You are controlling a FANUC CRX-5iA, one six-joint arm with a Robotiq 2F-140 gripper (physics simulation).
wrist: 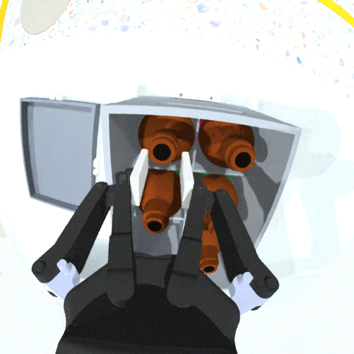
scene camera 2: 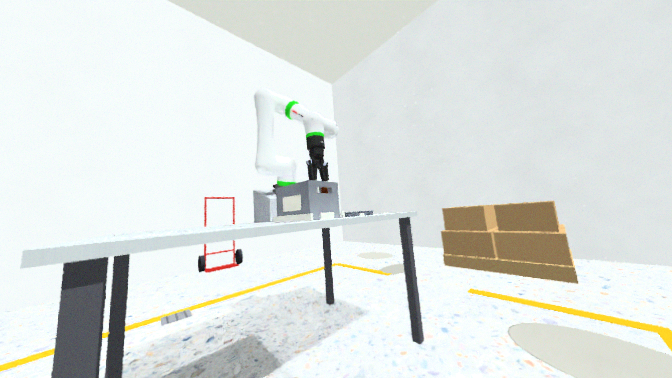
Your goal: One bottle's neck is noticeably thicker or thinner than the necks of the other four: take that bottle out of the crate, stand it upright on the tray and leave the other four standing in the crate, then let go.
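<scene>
The grey crate [scene camera 2: 325, 205] [wrist: 105, 150] stands on the table. In the wrist view, the white pads of my gripper [scene camera 2: 319, 178] [wrist: 163, 175] are shut on an orange-brown bottle [wrist: 161, 197] in the crate's middle left; its mouth points toward the lower edge. The other bottles are at the upper left [wrist: 167, 131], upper right [wrist: 220, 137], middle right [wrist: 228, 185] and lower right [wrist: 210, 247]. My right finger hides the middle right bottle's neck. The blue-grey tray [scene camera 2: 358, 213] [wrist: 25, 150] lies beside the crate, at left in the wrist view.
In the scene view, a grey box [scene camera 2: 262, 207] stands behind the crate on the white table [scene camera 2: 150, 238]. The arm reaches over the crate walls. A red hand truck [scene camera 2: 220, 198] and cardboard boxes [scene camera 2: 527, 217] are farther off.
</scene>
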